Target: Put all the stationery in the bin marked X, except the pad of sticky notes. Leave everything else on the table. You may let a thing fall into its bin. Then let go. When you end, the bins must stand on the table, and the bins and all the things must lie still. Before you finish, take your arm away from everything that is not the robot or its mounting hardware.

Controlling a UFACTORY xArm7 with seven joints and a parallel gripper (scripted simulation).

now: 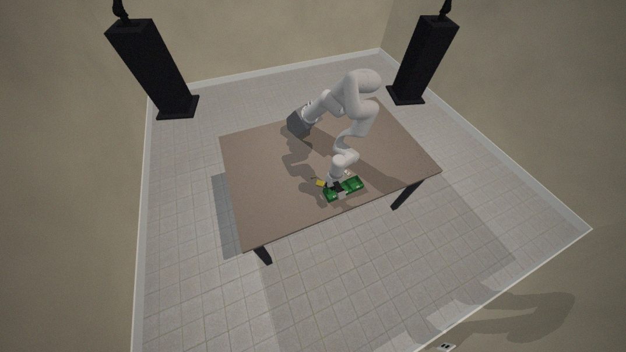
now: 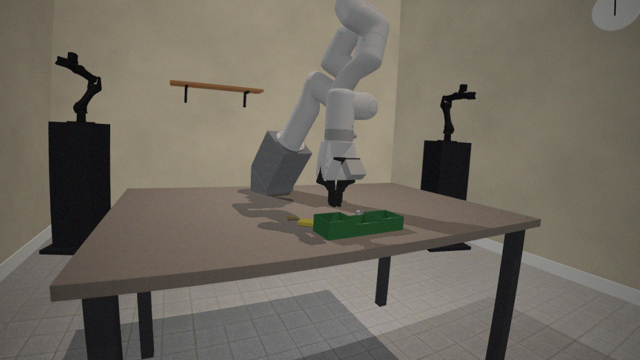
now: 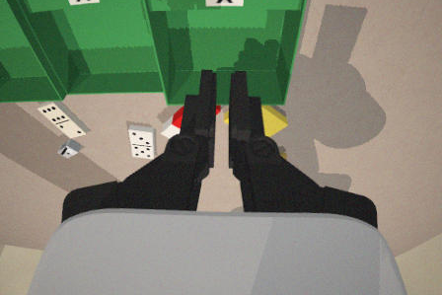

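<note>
My gripper is now 2 cm past the green bin row, 8 cm to the right of it and 7 cm above it. The rest, counted from my hand: brass bolt 13 cm behind, 10 cm to the right, 9 cm below; yellow sticky-note pad 8 cm behind, 6 cm to the right, 9 cm below; red eraser 10 cm behind, 1 cm to the left, 9 cm below.
</note>
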